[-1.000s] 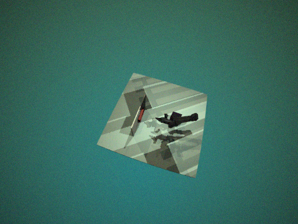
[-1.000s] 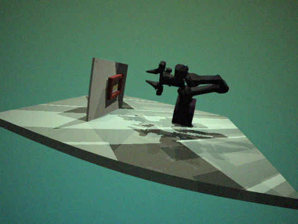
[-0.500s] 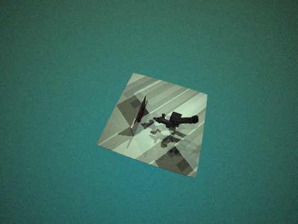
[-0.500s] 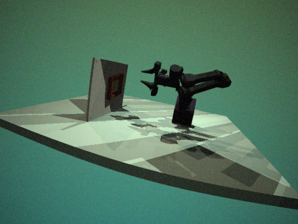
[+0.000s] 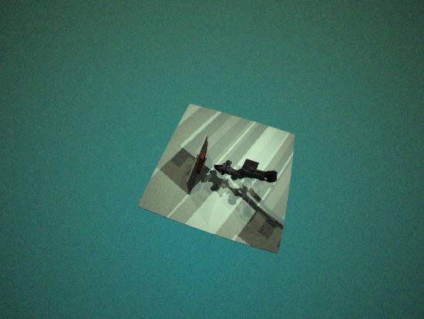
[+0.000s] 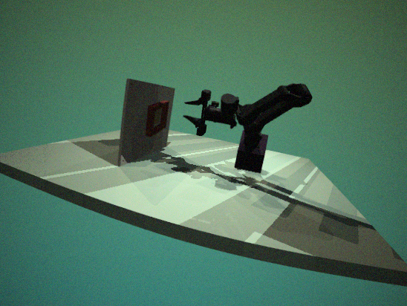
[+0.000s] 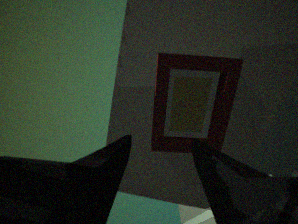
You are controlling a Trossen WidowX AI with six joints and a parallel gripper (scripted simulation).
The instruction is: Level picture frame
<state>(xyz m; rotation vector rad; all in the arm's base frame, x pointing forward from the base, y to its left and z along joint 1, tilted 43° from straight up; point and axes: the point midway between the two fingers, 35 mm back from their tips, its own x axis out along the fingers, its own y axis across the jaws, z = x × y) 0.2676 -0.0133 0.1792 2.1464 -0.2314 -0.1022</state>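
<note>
Right now the red picture frame is 12 cm ahead of my gripper tip, 3 cm to the right of it and 6 cm below it. From my gripper tip the other things lie so: grey wall panel 14 cm ahead, 2 cm to the right, 7 cm below.
</note>
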